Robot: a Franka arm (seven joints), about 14 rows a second.
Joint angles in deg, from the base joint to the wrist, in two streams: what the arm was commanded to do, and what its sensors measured. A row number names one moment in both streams.
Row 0, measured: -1.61 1.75 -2.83 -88.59 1.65 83.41 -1.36
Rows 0 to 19, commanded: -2.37 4.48 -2.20 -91.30 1.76 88.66 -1.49; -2.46 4.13 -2.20 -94.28 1.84 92.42 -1.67; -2.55 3.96 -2.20 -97.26 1.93 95.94 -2.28; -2.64 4.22 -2.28 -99.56 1.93 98.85 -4.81; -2.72 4.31 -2.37 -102.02 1.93 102.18 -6.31; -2.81 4.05 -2.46 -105.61 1.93 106.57 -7.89; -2.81 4.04 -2.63 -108.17 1.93 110.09 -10.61; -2.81 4.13 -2.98 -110.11 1.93 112.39 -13.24; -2.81 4.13 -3.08 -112.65 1.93 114.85 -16.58; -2.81 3.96 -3.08 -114.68 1.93 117.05 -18.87; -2.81 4.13 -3.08 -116.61 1.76 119.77 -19.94; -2.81 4.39 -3.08 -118.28 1.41 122.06 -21.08; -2.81 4.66 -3.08 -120.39 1.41 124.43 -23.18; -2.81 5.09 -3.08 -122.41 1.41 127.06 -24.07; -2.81 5.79 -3.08 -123.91 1.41 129.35 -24.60; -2.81 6.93 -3.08 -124.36 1.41 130.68 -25.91; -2.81 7.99 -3.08 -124.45 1.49 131.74 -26.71; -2.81 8.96 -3.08 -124.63 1.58 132.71 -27.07; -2.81 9.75 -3.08 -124.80 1.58 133.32 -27.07; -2.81 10.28 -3.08 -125.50 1.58 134.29 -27.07
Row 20, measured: -2.36 9.28 -3.26 -124.72 1.65 132.21 -25.73
